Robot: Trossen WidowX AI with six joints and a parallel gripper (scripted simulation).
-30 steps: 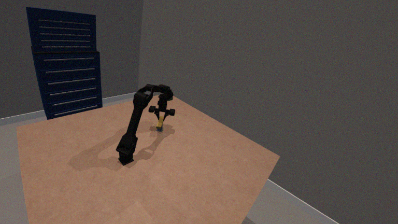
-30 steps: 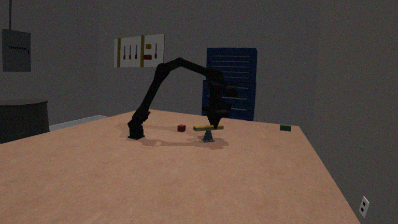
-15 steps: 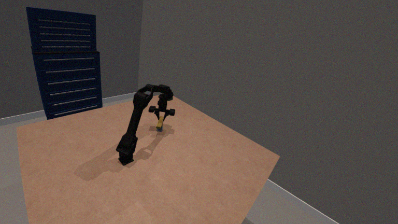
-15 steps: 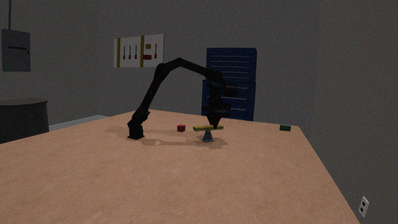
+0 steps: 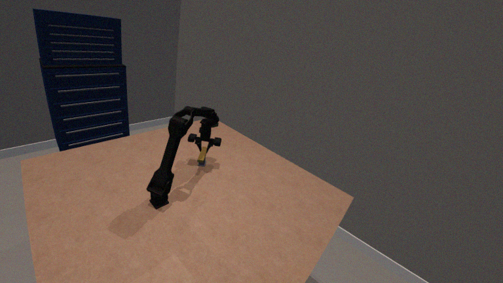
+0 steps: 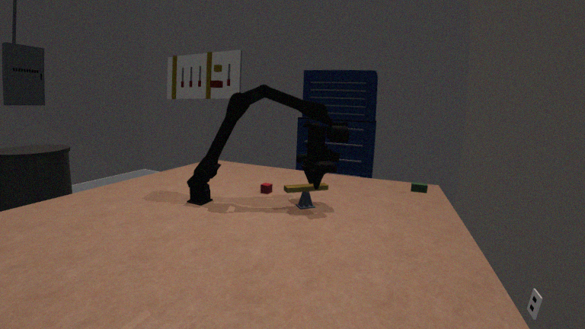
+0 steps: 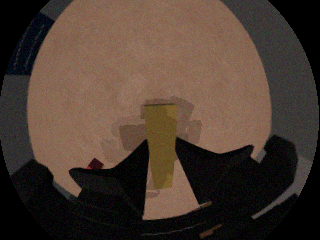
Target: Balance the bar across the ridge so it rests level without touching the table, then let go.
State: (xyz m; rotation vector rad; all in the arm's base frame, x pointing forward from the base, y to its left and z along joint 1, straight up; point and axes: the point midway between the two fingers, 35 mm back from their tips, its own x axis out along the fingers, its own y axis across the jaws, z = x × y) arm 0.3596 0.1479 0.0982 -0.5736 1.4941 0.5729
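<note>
The yellow bar lies 2 cm behind my gripper tip and 2 cm to the right of it. From my gripper tip the other things lie so: red cube: 21 cm behind, 6 cm to the left, 5 cm below; then green block: 38 cm ahead, 35 cm to the left, 5 cm below.
</note>
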